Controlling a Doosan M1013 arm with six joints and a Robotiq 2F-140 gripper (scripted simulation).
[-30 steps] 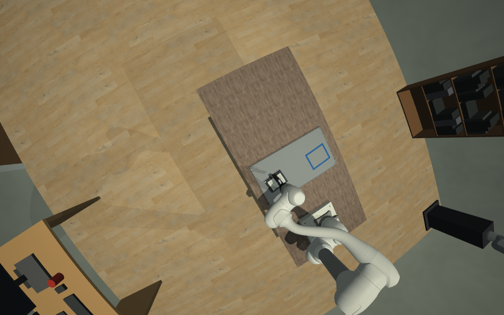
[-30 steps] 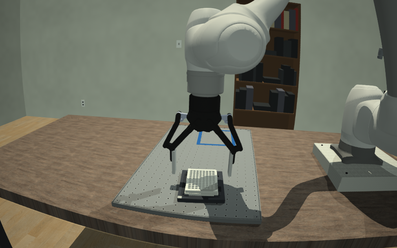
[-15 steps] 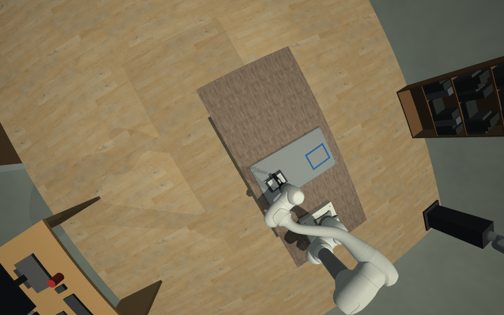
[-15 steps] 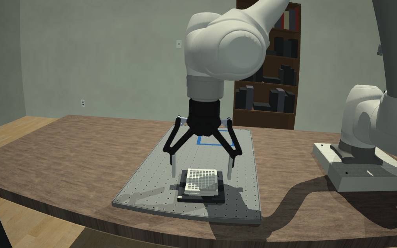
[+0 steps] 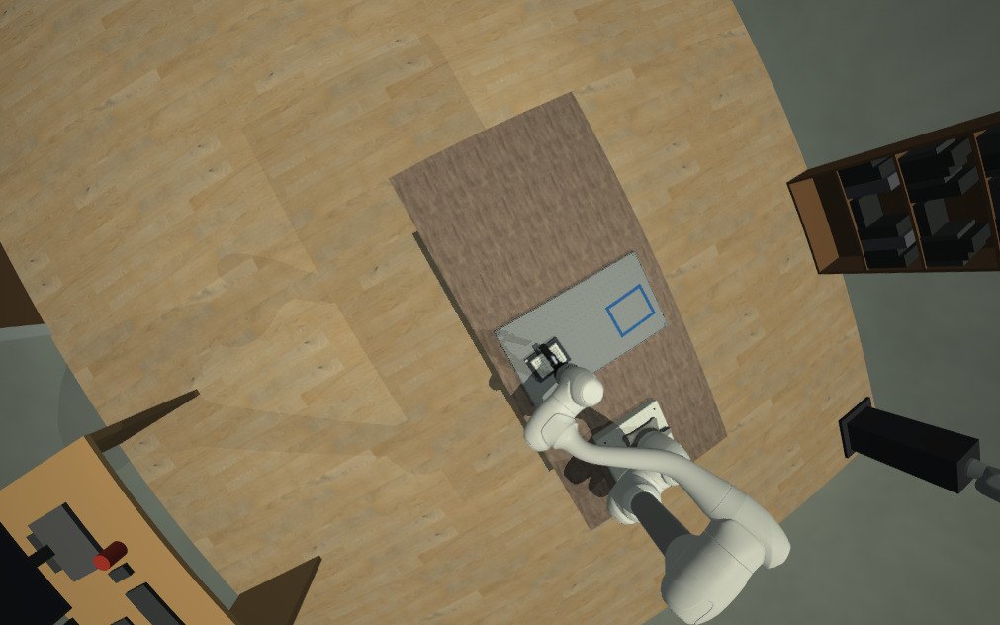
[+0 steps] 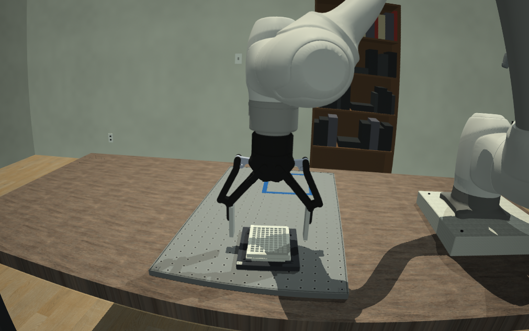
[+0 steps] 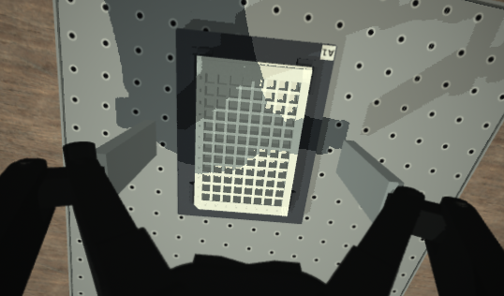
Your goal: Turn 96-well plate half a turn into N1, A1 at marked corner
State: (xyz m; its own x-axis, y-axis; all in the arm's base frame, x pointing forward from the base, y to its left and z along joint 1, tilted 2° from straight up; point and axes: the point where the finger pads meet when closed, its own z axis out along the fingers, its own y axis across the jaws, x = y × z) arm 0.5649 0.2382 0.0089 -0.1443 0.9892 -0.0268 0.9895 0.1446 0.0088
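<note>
Right now the white 96-well plate is 2 cm below my hand. Round my hand: A1 label (4 cm ahead, 8 cm to the left, 3 cm below); then dark plate nest N1 (4 cm below).
</note>
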